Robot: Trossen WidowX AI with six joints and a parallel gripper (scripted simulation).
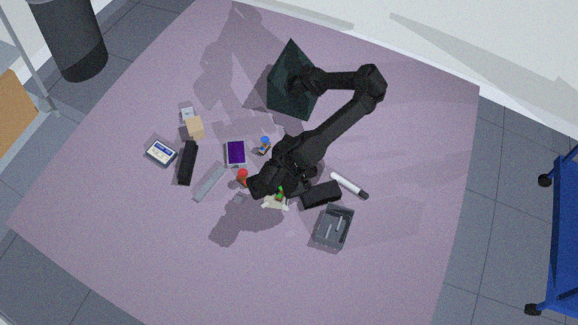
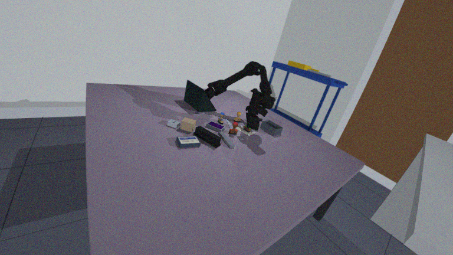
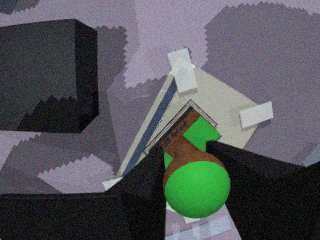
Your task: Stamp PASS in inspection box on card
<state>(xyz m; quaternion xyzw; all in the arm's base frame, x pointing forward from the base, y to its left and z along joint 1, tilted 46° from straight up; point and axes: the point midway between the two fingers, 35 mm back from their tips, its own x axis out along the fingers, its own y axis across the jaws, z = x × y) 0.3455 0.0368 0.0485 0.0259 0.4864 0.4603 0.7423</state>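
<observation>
Right now my gripper tip is right at the green-knobbed stamp. From my gripper tip the other things lie so: white card (30 mm below, 10 mm to the right, 10 mm behind); yellow stamp (110 mm behind, 40 mm to the left); red stamp (120 mm to the right, 10 mm behind).
</observation>
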